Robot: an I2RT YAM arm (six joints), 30 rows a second.
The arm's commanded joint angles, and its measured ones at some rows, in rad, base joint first. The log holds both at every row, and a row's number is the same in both.
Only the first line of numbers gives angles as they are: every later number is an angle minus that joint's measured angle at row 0.
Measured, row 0:
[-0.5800 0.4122 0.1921 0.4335 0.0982 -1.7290]
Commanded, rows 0 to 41:
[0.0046 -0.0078 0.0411 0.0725 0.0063 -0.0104]
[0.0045 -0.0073 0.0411 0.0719 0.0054 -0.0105]
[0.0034 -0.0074 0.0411 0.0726 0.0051 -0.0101]
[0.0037 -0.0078 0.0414 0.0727 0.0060 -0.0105]
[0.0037 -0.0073 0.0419 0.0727 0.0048 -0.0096]
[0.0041 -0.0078 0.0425 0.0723 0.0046 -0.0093]
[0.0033 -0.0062 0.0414 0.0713 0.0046 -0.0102]
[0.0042 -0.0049 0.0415 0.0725 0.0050 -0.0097]
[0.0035 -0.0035 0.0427 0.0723 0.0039 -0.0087]
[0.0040 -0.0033 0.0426 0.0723 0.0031 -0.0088]
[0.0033 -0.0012 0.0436 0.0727 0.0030 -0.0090]
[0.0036 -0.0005 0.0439 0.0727 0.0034 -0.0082]
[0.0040 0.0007 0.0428 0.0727 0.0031 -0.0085]
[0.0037 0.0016 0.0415 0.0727 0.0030 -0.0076]
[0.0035 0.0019 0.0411 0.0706 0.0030 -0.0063]
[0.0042 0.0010 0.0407 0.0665 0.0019 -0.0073]
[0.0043 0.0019 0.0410 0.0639 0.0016 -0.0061]
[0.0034 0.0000 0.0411 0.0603 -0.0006 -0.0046]
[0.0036 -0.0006 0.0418 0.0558 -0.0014 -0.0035]
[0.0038 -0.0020 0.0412 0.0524 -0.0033 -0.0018]
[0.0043 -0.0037 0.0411 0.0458 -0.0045 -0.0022]
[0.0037 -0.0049 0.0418 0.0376 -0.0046 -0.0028]
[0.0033 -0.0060 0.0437 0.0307 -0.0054 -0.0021]
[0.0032 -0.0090 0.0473 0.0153 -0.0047 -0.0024]
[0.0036 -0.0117 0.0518 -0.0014 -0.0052 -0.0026]
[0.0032 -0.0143 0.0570 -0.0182 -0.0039 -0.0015]
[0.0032 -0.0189 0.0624 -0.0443 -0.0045 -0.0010]
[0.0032 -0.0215 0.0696 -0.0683 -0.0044 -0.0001]
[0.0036 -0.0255 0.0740 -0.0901 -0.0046 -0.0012]
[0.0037 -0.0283 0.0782 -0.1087 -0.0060 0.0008]
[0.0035 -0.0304 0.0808 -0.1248 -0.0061 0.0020]
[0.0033 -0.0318 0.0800 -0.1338 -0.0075 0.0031]
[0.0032 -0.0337 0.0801 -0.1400 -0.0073 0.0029]
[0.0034 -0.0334 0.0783 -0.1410 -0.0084 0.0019]
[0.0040 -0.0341 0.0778 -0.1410 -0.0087 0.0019]
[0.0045 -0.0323 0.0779 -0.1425 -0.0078 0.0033]
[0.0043 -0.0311 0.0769 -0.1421 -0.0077 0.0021]
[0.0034 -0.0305 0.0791 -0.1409 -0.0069 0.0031]
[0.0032 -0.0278 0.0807 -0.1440 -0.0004 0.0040]
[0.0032 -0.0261 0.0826 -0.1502 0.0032 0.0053]
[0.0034 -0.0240 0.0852 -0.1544 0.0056 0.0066]
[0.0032 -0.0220 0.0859 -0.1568 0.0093 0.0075]
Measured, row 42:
[0.0000 -0.0214 0.0210 -0.1873 -0.0004 0.0064]
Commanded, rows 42 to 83:
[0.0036 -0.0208 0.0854 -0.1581 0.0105 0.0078]
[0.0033 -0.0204 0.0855 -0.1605 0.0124 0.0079]
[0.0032 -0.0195 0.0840 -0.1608 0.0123 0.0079]
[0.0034 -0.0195 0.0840 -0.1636 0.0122 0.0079]
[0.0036 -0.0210 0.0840 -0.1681 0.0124 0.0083]
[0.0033 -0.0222 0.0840 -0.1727 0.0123 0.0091]
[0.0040 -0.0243 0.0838 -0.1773 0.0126 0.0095]
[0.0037 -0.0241 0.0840 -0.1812 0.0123 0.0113]
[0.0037 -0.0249 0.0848 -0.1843 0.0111 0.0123]
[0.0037 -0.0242 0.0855 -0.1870 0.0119 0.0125]
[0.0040 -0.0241 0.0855 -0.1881 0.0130 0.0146]
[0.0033 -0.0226 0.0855 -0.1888 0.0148 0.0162]
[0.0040 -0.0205 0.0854 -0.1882 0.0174 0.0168]
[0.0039 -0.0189 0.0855 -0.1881 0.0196 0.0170]
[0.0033 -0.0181 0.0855 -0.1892 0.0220 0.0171]
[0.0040 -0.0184 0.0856 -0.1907 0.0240 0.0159]
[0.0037 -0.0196 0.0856 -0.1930 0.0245 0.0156]
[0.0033 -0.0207 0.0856 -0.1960 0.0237 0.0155]
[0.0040 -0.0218 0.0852 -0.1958 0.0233 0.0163]
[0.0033 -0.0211 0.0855 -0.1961 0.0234 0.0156]
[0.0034 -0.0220 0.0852 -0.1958 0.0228 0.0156]
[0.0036 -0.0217 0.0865 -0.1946 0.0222 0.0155]
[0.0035 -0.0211 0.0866 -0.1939 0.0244 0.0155]
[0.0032 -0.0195 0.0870 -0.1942 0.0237 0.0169]
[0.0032 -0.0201 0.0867 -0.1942 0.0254 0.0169]
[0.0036 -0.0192 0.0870 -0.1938 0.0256 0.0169]
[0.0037 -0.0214 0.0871 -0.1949 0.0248 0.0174]
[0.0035 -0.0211 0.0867 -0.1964 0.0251 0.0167]
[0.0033 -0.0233 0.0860 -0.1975 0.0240 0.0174]
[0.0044 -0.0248 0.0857 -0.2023 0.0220 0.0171]
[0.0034 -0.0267 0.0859 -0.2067 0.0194 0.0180]
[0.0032 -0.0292 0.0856 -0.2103 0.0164 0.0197]
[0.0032 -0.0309 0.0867 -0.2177 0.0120 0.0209]
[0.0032 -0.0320 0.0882 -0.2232 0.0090 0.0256]
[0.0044 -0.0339 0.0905 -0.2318 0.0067 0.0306]
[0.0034 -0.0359 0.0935 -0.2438 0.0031 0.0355]
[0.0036 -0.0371 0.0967 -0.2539 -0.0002 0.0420]
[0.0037 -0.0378 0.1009 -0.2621 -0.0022 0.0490]
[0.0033 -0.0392 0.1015 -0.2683 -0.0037 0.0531]
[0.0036 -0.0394 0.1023 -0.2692 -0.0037 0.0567]
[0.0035 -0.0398 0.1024 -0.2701 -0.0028 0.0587]
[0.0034 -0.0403 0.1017 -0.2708 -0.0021 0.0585]
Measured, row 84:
[0.0045 -0.0252 0.0507 -0.2941 0.0000 0.0354]
